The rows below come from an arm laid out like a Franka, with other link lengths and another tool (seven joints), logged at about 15 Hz.
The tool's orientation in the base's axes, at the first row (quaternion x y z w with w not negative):
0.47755, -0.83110, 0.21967, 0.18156
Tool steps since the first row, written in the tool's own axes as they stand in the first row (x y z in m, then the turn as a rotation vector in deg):
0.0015, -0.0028, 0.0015, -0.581, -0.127, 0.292
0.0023, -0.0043, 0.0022, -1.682, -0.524, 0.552
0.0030, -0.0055, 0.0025, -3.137, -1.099, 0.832
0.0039, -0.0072, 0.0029, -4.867, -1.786, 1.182
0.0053, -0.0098, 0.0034, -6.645, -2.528, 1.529
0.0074, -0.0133, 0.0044, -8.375, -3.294, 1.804
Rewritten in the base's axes. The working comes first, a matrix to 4 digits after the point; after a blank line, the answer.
The tool's axes in the first row as the columns of a matrix, in the base's axes (used below as rounded here):
-0.4780, -0.8736, -0.0920
-0.7140, 0.4474, -0.5385
0.5116, -0.1917, -0.8376

0.0016, -0.0031, 0.0000, 0.362, 0.201, -0.517
0.0025, -0.0048, 0.0002, 1.211, 0.669, -1.222
0.0031, -0.0059, 0.0005, 2.383, 1.300, -2.091
0.0042, -0.0076, 0.0009, 3.778, 2.039, -3.138
0.0057, -0.0100, 0.0017, 5.244, 2.790, -4.196
0.0077, -0.0136, 0.0027, 6.715, 3.535, -5.164

